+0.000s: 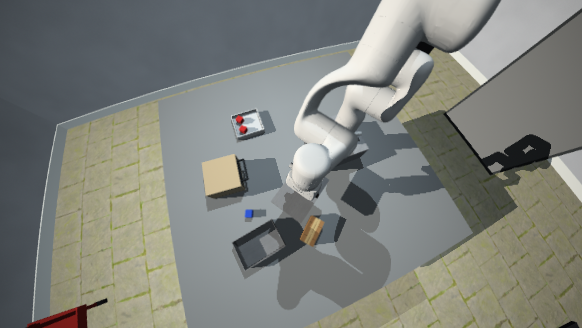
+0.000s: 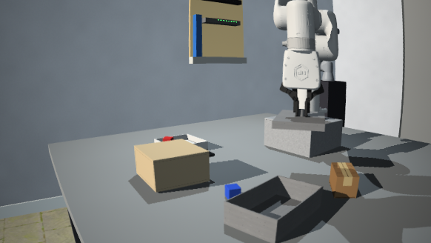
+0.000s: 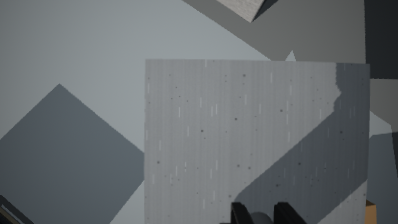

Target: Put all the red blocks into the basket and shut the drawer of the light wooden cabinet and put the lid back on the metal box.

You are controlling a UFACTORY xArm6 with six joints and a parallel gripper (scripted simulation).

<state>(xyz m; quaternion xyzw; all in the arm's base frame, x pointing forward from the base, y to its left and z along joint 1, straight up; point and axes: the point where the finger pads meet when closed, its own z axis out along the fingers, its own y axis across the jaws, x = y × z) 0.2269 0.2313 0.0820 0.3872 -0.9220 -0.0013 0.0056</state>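
Now: hand 220 mm short of the blue block, 170 mm above it and 40 mm to the right of it. Round my hand: knobbed lid (30 mm below); green block (170 mm below, 130 mm to the left, 40 mm behind); cardboard box (150 mm to the left, 150 mm below, 30 mm behind).
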